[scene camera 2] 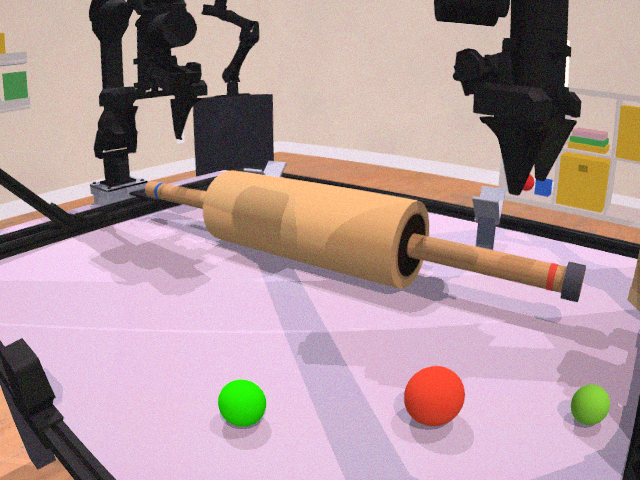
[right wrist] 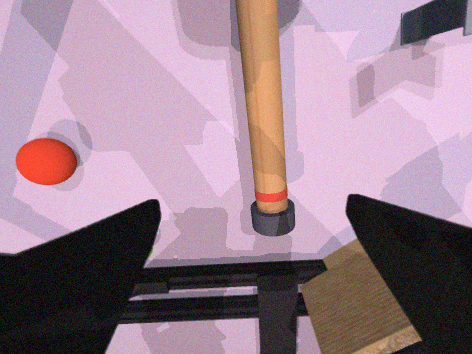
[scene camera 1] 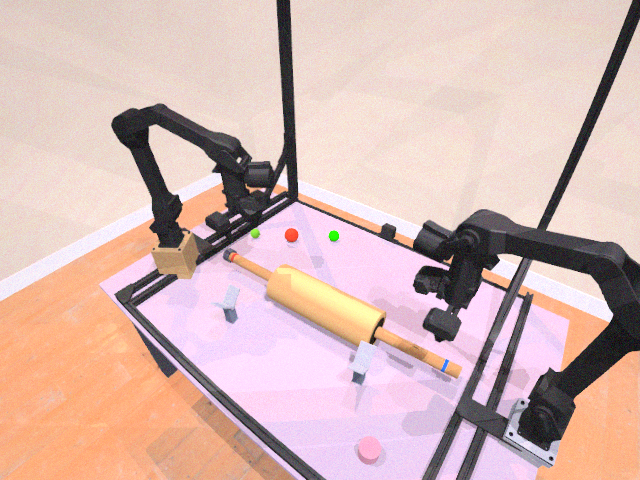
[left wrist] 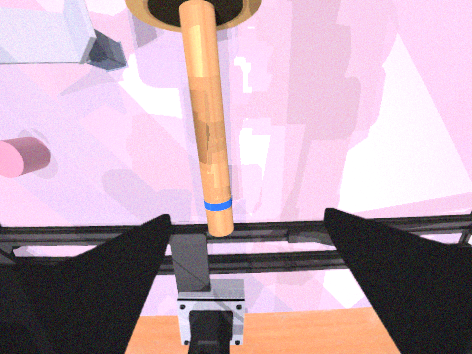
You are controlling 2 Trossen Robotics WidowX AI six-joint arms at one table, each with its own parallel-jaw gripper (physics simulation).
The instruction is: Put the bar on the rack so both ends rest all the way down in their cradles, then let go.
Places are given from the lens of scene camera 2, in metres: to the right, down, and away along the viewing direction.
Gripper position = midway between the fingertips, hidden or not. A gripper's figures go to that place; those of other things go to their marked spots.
my left gripper (scene camera 2: 156,143): -0.27, -0.16, 0.78
my right gripper (scene camera 2: 528,187): 0.21, -0.05, 0.46
wooden rolling pin (scene camera 2: 381,238): 0.07, 0.00, 0.55
red ball (scene camera 2: 435,395): 0.08, 0.11, 0.33
The marked spots on the wooden rolling pin and the red ball are 0.24 m apart.
